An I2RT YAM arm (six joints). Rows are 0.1 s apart.
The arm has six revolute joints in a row. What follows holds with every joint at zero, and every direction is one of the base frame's.
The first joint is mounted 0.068 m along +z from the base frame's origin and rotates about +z.
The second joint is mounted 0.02 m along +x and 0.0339 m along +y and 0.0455 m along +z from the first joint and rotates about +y.
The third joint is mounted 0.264 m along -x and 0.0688 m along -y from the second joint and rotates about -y.
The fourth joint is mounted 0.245 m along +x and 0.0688 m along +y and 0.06 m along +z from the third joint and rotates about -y.
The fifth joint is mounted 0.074 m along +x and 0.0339 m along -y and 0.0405 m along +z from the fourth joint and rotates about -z.
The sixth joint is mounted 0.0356 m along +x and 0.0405 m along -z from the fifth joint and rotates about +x.
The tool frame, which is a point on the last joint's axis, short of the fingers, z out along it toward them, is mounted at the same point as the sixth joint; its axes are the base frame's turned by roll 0, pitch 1.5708 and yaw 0 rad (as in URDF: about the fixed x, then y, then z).
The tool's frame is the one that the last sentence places.
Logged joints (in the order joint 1, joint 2, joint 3, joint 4, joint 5, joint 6), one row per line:
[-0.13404 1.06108 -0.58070 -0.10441 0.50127 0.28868]
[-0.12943 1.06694 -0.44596 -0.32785 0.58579 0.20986]
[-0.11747 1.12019 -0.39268 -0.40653 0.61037 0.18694]
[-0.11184 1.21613 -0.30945 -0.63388 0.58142 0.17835]
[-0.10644 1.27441 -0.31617 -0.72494 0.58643 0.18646]
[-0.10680 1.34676 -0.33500 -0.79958 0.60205 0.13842]
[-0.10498 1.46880 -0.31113 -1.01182 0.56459 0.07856]
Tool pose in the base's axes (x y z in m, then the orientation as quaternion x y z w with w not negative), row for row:
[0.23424 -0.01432 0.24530 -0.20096 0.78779 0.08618 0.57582]
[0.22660 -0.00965 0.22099 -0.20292 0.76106 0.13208 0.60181]
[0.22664 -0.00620 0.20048 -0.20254 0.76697 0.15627 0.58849]
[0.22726 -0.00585 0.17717 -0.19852 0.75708 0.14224 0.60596]
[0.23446 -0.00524 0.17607 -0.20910 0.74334 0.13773 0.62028]
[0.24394 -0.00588 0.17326 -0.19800 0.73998 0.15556 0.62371]
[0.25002 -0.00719 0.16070 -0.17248 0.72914 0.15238 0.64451]
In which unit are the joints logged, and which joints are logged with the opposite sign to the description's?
The joints are logged in radians. Opposite sign: joint 3, joint 4, joint 5, joint 6.
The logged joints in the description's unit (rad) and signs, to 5 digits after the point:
[-0.13404 1.06108 0.58070 0.10441 -0.50127 -0.28868]
[-0.12943 1.06694 0.44596 0.32785 -0.58579 -0.20986]
[-0.11747 1.12019 0.39268 0.40653 -0.61037 -0.18694]
[-0.11184 1.21613 0.30945 0.63388 -0.58142 -0.17835]
[-0.10644 1.27441 0.31617 0.72494 -0.58643 -0.18646]
[-0.10680 1.34676 0.33500 0.79958 -0.60205 -0.13842]
[-0.10498 1.46880 0.31113 1.01182 -0.56459 -0.07856]

